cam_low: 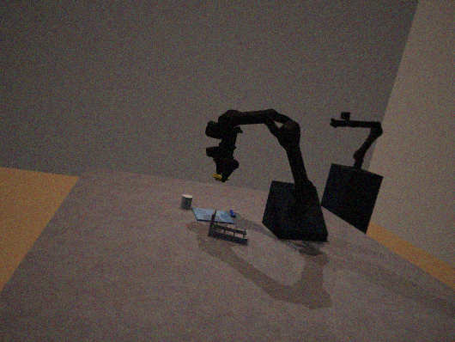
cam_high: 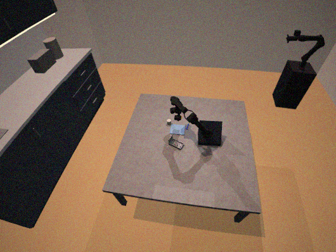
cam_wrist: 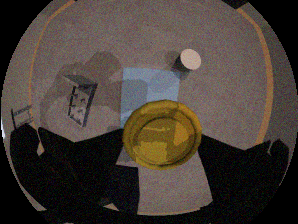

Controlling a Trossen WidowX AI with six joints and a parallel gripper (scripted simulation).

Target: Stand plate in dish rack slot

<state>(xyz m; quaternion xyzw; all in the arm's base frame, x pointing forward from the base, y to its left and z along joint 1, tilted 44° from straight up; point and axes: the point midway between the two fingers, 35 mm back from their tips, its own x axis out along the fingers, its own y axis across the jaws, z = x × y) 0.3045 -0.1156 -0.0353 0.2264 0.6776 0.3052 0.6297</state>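
Right now the grey dish rack is 20 mm behind my gripper tip, 210 mm to the left of it and 130 mm below it. From my gripper tip the other things lie so: yellow plate (10 mm above); light blue mat (10 mm ahead, 20 mm to the left, 150 mm below); blue spoon (90 mm behind, 30 mm to the right, 150 mm below).
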